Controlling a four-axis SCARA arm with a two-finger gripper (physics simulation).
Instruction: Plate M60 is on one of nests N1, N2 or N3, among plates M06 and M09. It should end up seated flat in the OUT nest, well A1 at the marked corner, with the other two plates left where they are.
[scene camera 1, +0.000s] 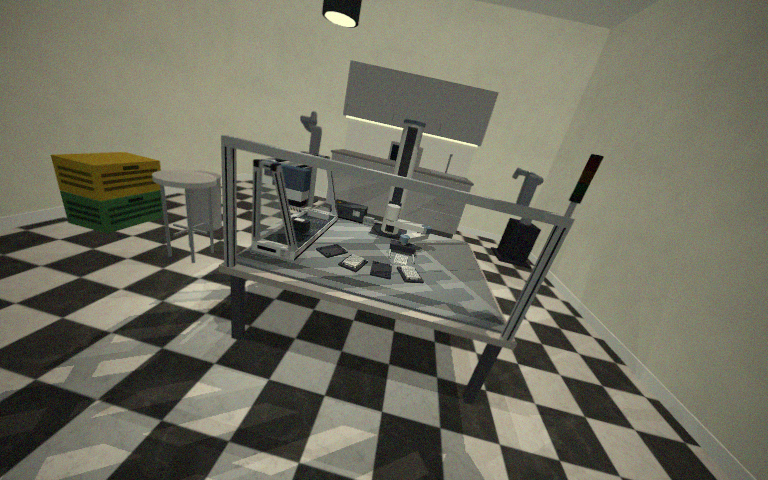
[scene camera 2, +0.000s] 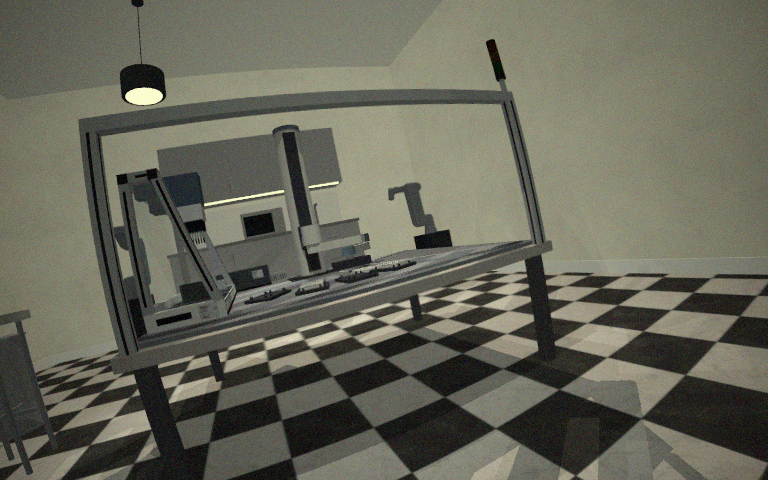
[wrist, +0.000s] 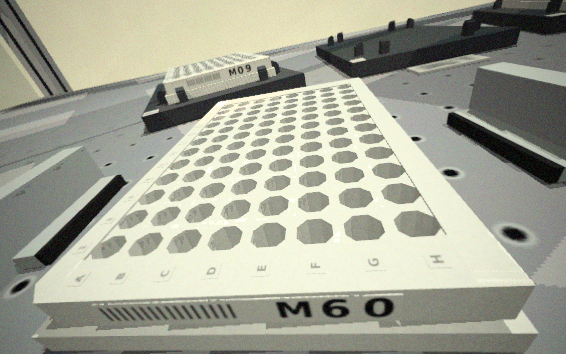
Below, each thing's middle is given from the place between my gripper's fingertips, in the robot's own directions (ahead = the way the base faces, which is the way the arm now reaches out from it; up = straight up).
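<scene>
OUT nest (wrist: 411, 46): 110 mm to the right of my hand and 180 mm ahead of it; by its middle, of the things named here it is the nearest to my hand. Signal tower (scene camera 1: 594, 161): 710 mm above my hand, 560 mm to the left of it, 500 mm ahead of it.
</scene>
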